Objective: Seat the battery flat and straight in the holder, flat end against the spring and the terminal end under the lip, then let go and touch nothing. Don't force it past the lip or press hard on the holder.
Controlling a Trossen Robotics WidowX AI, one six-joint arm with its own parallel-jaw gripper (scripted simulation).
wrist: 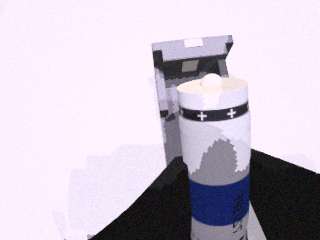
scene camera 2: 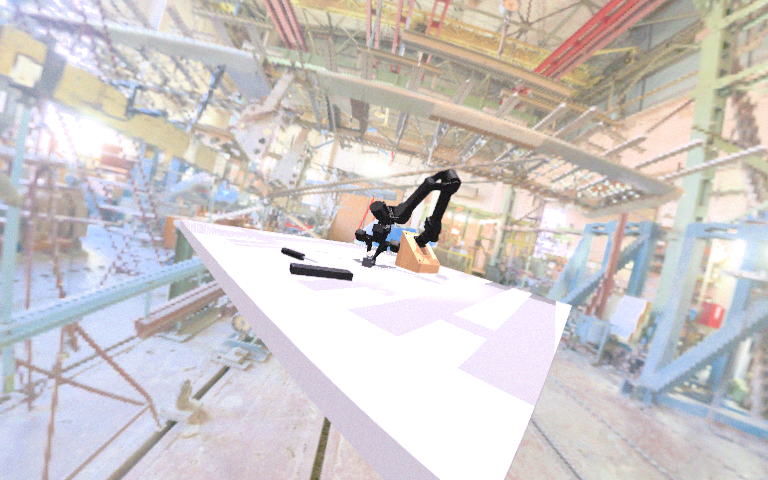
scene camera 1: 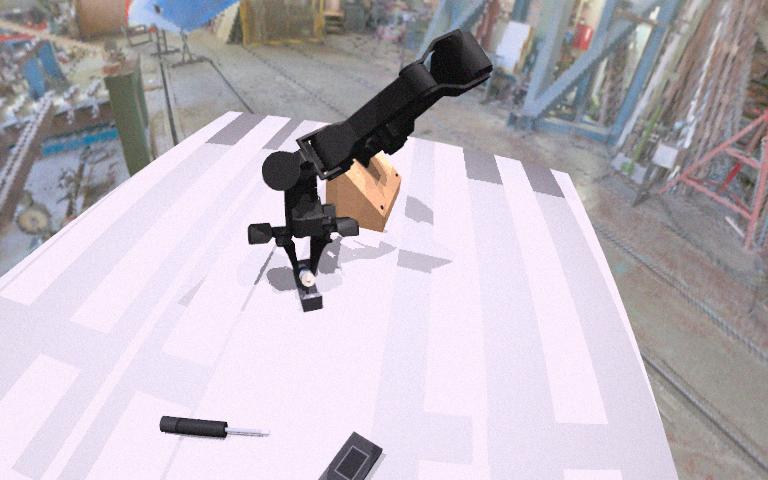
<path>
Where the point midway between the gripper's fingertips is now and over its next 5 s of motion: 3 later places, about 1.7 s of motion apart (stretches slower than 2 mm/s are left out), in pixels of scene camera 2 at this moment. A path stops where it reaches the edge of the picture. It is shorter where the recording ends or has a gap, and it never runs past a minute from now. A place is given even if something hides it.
The gripper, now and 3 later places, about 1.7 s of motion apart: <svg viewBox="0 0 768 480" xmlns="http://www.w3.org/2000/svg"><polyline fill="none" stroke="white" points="369,258 367,261 368,262 371,242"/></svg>
</path>
